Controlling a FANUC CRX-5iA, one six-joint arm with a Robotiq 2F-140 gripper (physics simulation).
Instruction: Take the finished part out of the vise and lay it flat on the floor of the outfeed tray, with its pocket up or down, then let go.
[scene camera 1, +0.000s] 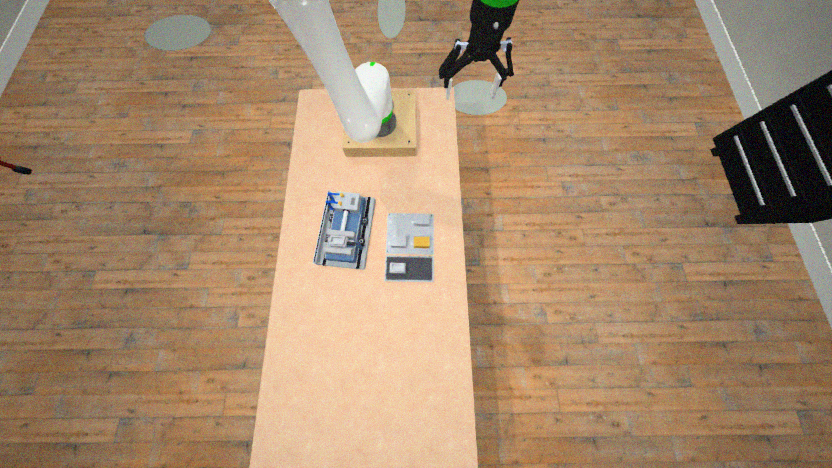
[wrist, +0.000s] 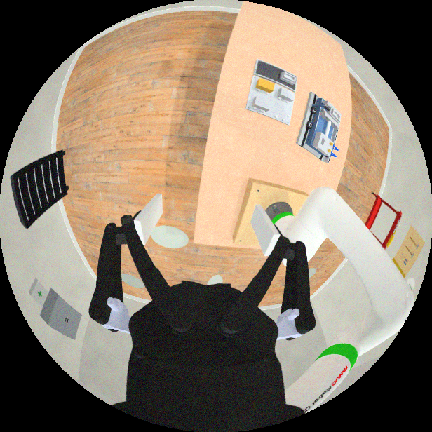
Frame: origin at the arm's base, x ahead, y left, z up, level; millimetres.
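Seen in the pictures: gripper, fingertip midpoint: (scene camera 1: 469, 95).
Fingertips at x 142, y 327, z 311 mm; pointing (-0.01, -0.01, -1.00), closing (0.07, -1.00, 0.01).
Observation:
Pixels of each thing's top centre, then the offset from my fingertips to it.
- vise, middle of its top: (scene camera 1: 340, 223) dy -437, dx +329, dz -276 mm
- small light-grey part, middle of its top: (scene camera 1: 336, 239) dy -439, dx +396, dz -260 mm
- light-grey plate, middle of its top: (scene camera 1: 410, 233) dy -180, dx +334, dz -367 mm
- yellow block, middle of its top: (scene camera 1: 421, 241) dy -134, dx +377, dz -331 mm
The vise (scene camera 1: 353, 223) (wrist: 315, 131) is blue and grey and stands on the table, left of the trays in the scene view. A small light-grey part (scene camera 1: 338, 239) with a pocket on top sits between its jaws; in the wrist view it is too small to make out clearly. The dark-floored outfeed tray (scene camera 1: 420, 269) (wrist: 267, 71) holds another light-grey part (scene camera 1: 397, 267) (wrist: 288, 77) at one end. My gripper (scene camera 1: 471, 93) (wrist: 207, 207) is open and empty, high up beside the table's far right corner, well away from the vise and tray.
A light-grey plate (scene camera 1: 410, 225) (wrist: 274, 102) with a yellow block (scene camera 1: 421, 241) (wrist: 265, 85) and grey pieces adjoins the outfeed tray. The robot's base board (scene camera 1: 404, 136) (wrist: 245, 217) is at the table's far end. A black slatted rack (scene camera 1: 730, 174) (wrist: 21, 202) stands off to the side.

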